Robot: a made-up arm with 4 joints.
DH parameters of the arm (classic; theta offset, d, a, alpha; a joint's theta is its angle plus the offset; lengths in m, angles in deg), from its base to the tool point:
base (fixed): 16.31 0 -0.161 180
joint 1: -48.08 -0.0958 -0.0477 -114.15
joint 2: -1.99 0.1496 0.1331 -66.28
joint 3: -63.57 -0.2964 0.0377 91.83
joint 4: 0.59 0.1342 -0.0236 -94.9
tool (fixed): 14.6 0.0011 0 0
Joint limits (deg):
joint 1: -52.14..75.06
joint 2: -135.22..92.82
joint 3: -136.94..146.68
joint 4: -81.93..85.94
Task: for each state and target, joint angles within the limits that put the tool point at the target. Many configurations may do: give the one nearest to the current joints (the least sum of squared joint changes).
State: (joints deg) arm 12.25 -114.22 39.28 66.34
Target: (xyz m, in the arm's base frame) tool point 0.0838 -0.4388 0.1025
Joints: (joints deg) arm -38.05 -107.24 69.40 79.83
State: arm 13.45 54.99 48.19 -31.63
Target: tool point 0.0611 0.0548 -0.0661
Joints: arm -12.36 38.66 1.30 -27.10
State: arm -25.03 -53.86 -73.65 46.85
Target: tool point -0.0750 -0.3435 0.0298
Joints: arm -41.31 -77.70 -60.55 46.53
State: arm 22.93 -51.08 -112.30 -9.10
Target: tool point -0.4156 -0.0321 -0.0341
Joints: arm 59.81 -82.06 -100.39 -8.06
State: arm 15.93 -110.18 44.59 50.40
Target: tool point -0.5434 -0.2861 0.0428
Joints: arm 53.94 -100.77 79.76 67.74
